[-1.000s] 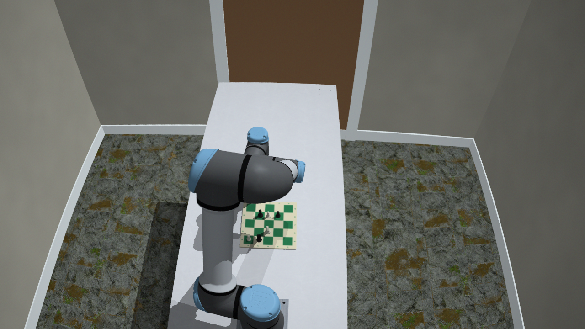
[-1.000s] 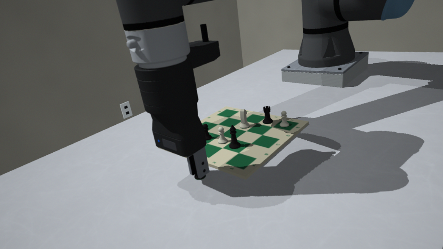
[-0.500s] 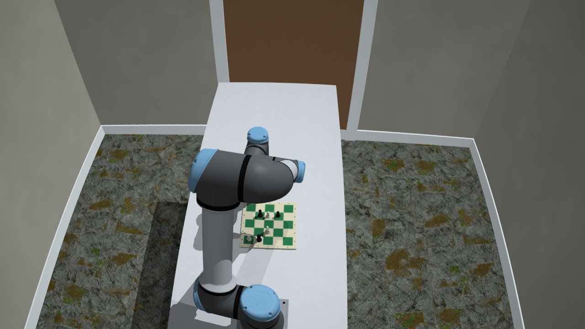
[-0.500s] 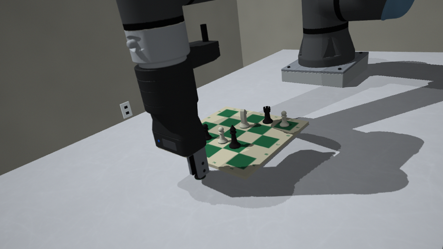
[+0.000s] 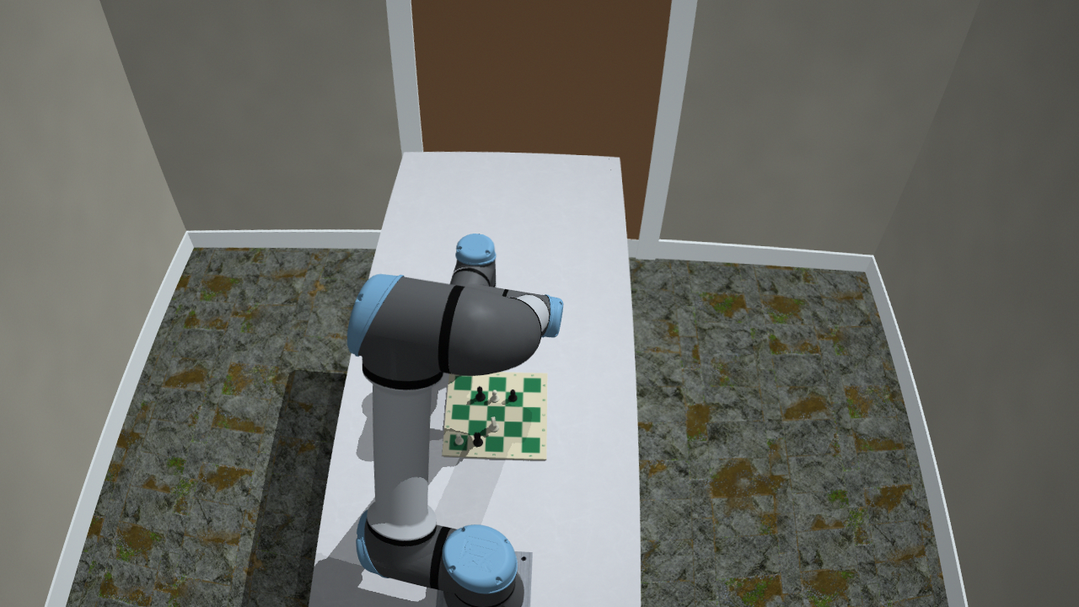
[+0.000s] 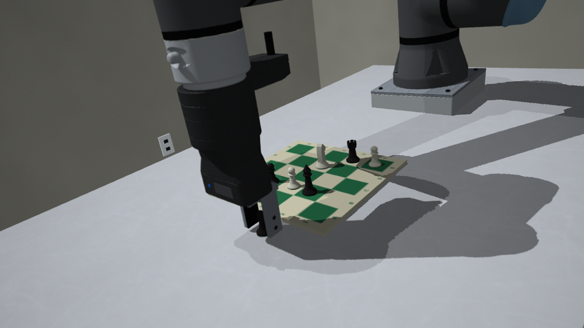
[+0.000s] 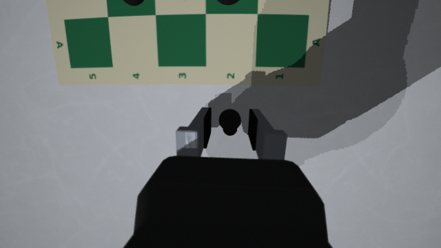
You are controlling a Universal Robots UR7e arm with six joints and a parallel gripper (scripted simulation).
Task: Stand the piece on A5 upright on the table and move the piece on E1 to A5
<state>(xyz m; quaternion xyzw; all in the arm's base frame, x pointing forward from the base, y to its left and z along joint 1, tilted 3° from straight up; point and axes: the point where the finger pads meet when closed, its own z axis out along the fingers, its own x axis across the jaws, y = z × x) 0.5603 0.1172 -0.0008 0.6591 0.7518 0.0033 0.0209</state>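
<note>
Right now the white knight is 170 mm behind my hand and 60 mm to the right of it. Also, from my hand: chessboard 130 mm behind, 60 mm to the right, 20 mm below.
</note>
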